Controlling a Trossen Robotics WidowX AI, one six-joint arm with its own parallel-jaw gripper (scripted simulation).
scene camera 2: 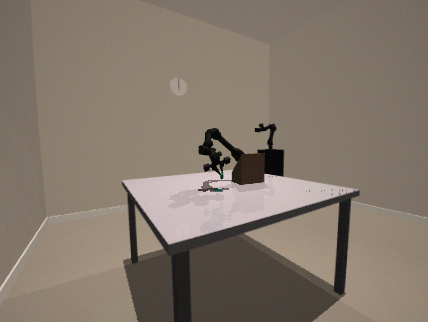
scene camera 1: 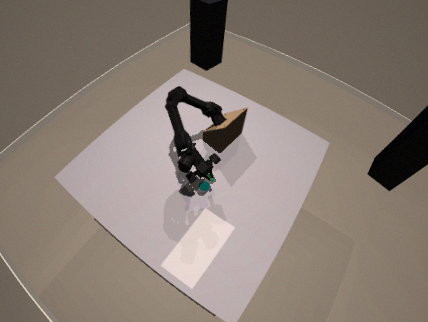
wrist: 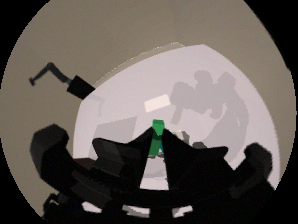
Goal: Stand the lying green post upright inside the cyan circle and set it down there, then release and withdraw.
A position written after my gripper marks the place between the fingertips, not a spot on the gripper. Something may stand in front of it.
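Green post carried by my gripper (wrist: pixel 157 129).
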